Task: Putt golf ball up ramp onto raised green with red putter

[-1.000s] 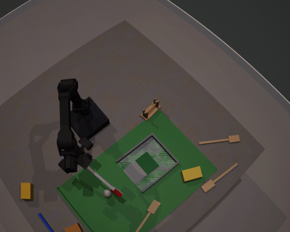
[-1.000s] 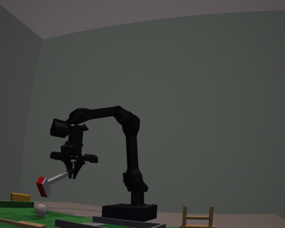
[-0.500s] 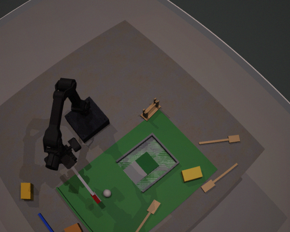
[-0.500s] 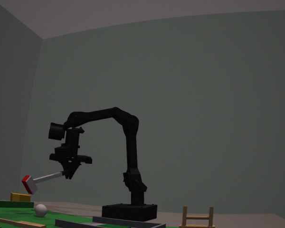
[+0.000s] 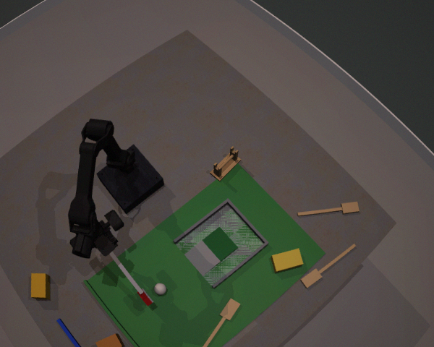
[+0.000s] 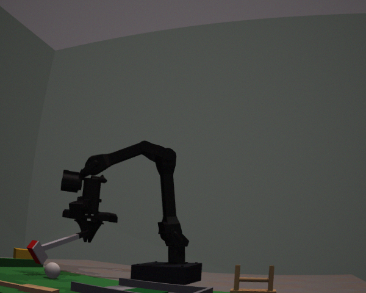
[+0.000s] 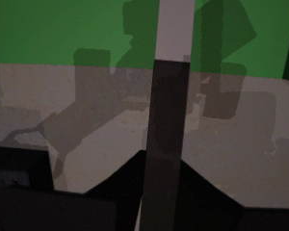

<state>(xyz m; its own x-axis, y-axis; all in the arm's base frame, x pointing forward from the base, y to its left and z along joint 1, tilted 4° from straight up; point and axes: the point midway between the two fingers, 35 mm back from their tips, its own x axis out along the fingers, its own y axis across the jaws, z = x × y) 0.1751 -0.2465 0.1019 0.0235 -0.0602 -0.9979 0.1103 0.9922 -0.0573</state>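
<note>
Right now my gripper tip is 13 cm short of the red putter, 1 cm to the left of it and 1 cm above it. Round my gripper tip: wooden stand 7 cm ahead, 53 cm to the left, 7 cm below; then white golf ball 24 cm ahead, 3 cm to the left, 8 cm below; then blue stick 22 cm ahead, 34 cm to the right, 9 cm below.
</note>
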